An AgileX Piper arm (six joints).
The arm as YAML. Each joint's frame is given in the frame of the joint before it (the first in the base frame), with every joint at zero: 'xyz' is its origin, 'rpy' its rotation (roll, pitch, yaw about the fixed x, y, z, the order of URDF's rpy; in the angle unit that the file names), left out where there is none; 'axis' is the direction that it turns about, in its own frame. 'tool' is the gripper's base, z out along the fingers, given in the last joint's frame.
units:
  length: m
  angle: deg
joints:
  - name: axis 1
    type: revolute
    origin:
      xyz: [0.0, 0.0, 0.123]
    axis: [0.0, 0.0, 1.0]
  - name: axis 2
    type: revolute
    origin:
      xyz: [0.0, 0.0, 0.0]
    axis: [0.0, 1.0, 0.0]
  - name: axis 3
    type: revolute
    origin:
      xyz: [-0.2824, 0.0, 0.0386]
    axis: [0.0, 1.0, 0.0]
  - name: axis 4
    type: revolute
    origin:
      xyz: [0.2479, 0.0, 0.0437]
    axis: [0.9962, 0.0, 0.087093]
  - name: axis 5
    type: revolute
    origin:
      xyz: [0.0, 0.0, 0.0]
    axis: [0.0, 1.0, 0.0]
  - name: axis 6
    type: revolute
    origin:
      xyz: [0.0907, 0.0, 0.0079]
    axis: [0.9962, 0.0, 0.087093]
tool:
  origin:
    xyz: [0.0, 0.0, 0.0]
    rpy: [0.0, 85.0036, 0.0]
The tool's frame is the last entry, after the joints.
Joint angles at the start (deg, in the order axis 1, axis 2, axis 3, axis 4, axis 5, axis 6):
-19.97, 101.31, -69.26, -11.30, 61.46, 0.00
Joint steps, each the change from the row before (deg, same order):
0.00, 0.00, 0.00, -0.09, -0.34, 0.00
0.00, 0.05, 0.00, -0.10, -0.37, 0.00
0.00, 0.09, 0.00, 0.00, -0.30, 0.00
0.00, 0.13, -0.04, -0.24, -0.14, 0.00
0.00, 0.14, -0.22, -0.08, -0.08, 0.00
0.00, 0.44, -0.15, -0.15, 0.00, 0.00
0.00, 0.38, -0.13, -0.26, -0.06, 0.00
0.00, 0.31, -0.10, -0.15, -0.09, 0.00
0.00, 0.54, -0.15, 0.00, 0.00, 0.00
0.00, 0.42, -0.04, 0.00, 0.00, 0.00
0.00, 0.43, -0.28, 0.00, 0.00, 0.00
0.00, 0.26, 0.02, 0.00, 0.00, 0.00
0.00, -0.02, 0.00, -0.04, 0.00, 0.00
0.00, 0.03, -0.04, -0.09, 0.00, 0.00
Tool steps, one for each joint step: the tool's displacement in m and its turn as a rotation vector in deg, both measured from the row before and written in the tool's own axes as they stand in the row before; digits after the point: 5 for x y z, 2 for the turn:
-0.00054, -0.00013, 0.00000, 0.08, -0.34, -0.04
-0.00066, -0.00009, 0.00029, 0.08, -0.32, -0.06
-0.00059, 0.00008, 0.00052, -0.01, -0.21, -0.02
-0.00052, -0.00026, 0.00059, 0.20, -0.05, -0.13
-0.00104, -0.00021, -0.00005, 0.08, -0.16, -0.03
-0.00105, 0.00004, 0.00197, 0.10, 0.28, -0.13
-0.00100, -0.00014, 0.00170, 0.20, 0.18, -0.17
-0.00086, -0.00002, 0.00141, 0.11, 0.12, -0.11
-0.00116, 0.00036, 0.00257, -0.04, 0.38, -0.07
-0.00064, 0.00037, 0.00230, -0.04, 0.37, -0.07
-0.00146, 0.00011, 0.00142, -0.02, 0.15, -0.03
-0.00025, 0.00028, 0.00160, -0.03, 0.27, -0.05
0.00002, -0.00007, -0.00012, 0.04, -0.02, -0.02
-0.00017, -0.00014, 0.00002, 0.08, -0.01, -0.04

